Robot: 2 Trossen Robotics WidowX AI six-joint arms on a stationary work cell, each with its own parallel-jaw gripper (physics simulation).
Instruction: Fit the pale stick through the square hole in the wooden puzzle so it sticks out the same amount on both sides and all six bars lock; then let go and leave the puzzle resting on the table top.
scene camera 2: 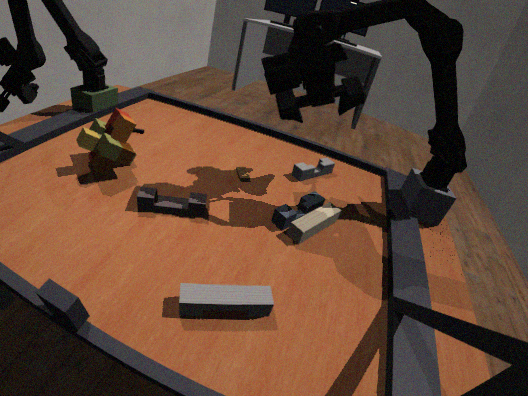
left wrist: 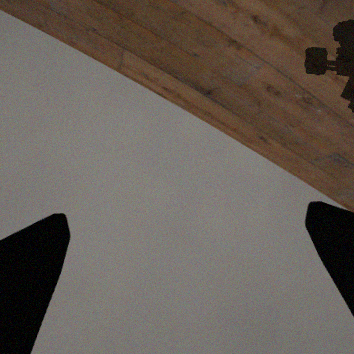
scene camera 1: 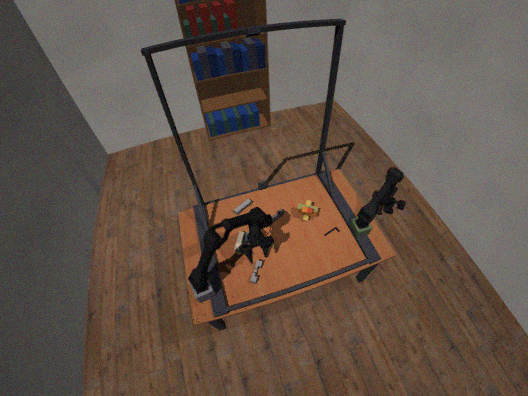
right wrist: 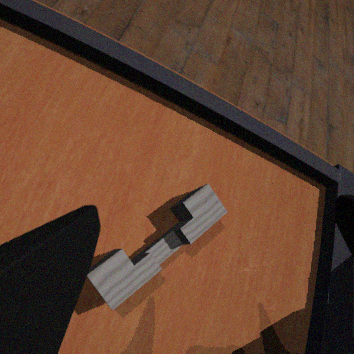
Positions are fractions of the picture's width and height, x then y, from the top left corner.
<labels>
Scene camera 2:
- my right gripper: 0.61, 0.30
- pale stick: 0.57, 0.58, on the table
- frame of posts: 0.94, 0.87
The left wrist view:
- my left gripper: 0.54, 0.62
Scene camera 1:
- frame of posts: 0.64, 0.06
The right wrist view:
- my right gripper: 0.61, 0.60
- raised dark rim: 0.92, 0.91
</labels>
